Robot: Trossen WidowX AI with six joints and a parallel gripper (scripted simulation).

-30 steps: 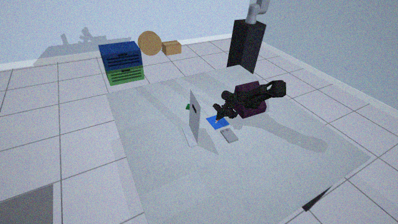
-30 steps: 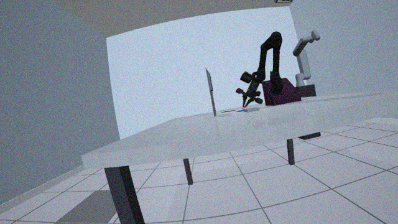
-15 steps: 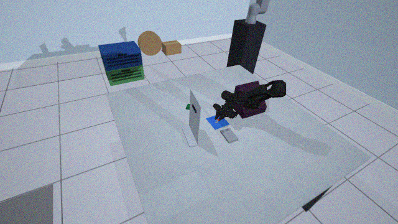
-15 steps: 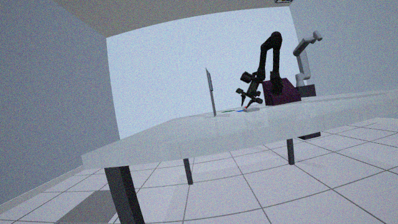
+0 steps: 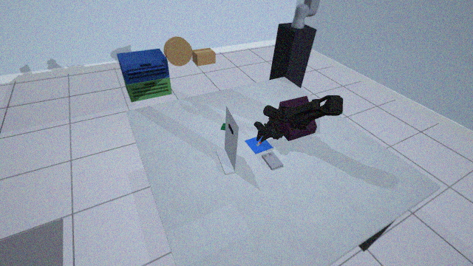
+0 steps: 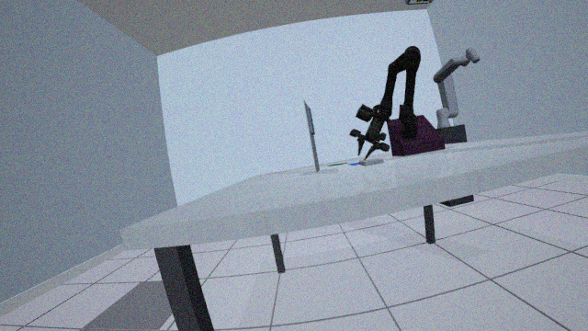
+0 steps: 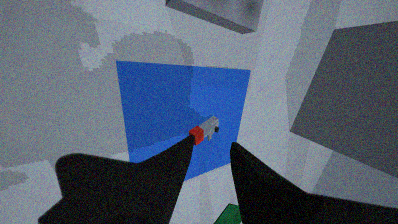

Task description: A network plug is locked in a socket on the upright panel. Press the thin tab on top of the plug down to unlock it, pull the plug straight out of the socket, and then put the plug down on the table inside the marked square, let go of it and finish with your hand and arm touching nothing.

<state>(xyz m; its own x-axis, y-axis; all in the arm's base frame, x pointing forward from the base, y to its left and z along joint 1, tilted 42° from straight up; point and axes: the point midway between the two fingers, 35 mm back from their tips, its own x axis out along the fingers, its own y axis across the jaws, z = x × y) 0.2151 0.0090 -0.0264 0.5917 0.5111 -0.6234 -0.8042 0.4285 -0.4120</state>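
My gripper tip is 10 mm above the network plug. The rest, counted from my gripper tip: blue marked square: 20 mm below; then flat grey slab: 150 mm to the left, 20 mm below; then green patch: 210 mm to the right, 90 mm ahead, 20 mm below.
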